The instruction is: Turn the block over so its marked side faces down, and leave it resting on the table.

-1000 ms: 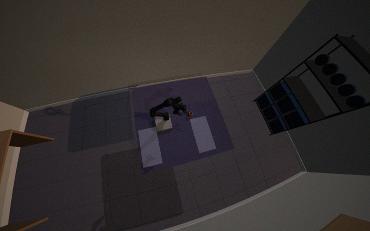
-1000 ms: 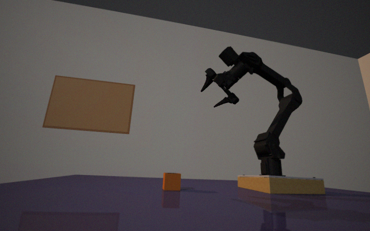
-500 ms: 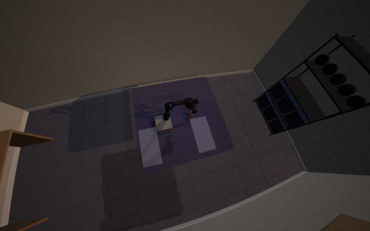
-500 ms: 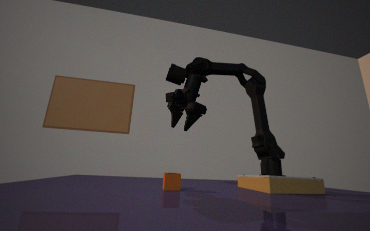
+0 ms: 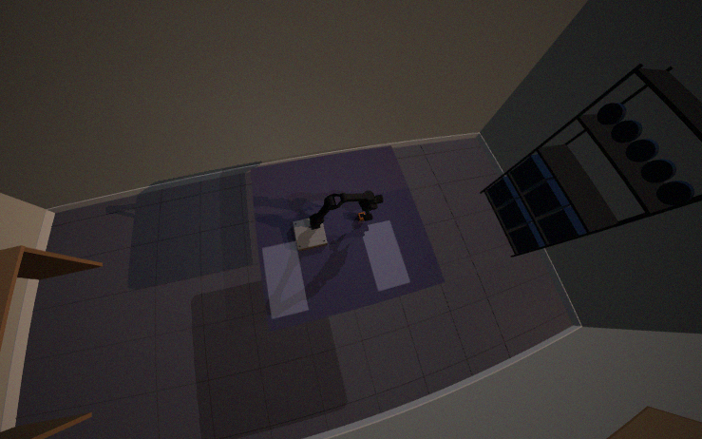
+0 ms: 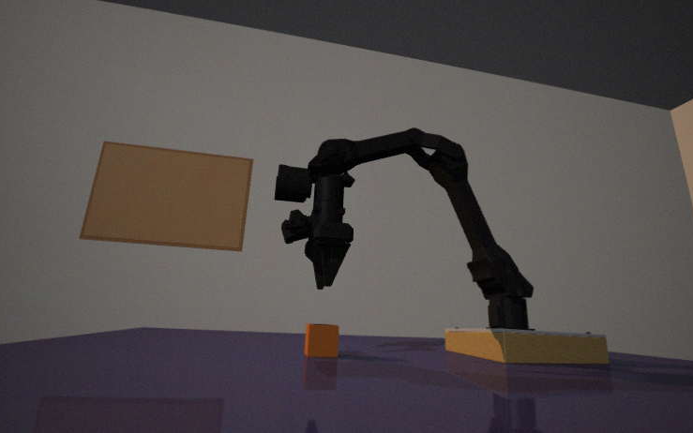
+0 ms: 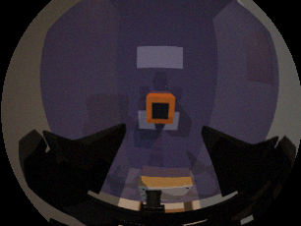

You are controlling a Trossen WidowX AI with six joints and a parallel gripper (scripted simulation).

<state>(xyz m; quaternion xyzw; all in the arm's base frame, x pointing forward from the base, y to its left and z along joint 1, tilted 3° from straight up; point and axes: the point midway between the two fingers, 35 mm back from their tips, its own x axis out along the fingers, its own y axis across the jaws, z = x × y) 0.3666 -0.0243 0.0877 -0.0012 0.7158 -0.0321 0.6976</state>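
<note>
Now: the orange block 8 cm below my gripper tip.
</note>
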